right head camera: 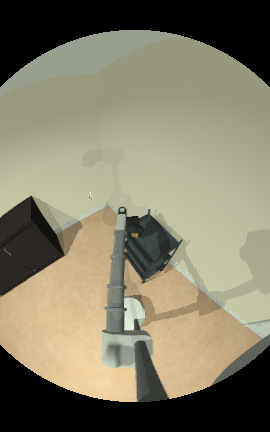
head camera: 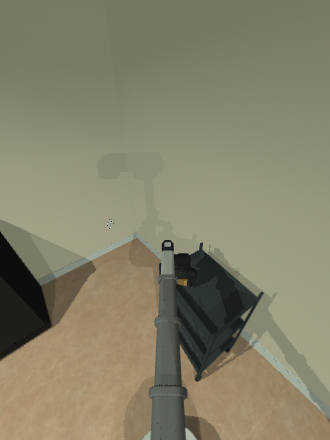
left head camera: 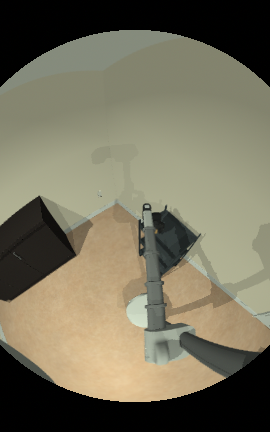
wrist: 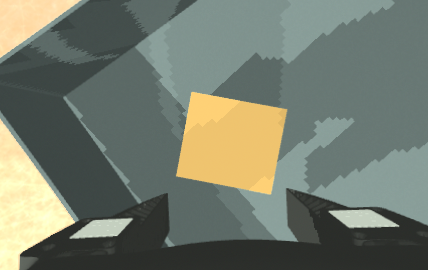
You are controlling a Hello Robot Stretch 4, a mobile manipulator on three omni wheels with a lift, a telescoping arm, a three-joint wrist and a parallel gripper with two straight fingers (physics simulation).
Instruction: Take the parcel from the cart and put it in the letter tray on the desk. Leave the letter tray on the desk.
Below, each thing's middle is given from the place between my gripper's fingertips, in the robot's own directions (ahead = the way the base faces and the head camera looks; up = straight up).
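The parcel (wrist: 234, 143) is 50 mm ahead of my hand.
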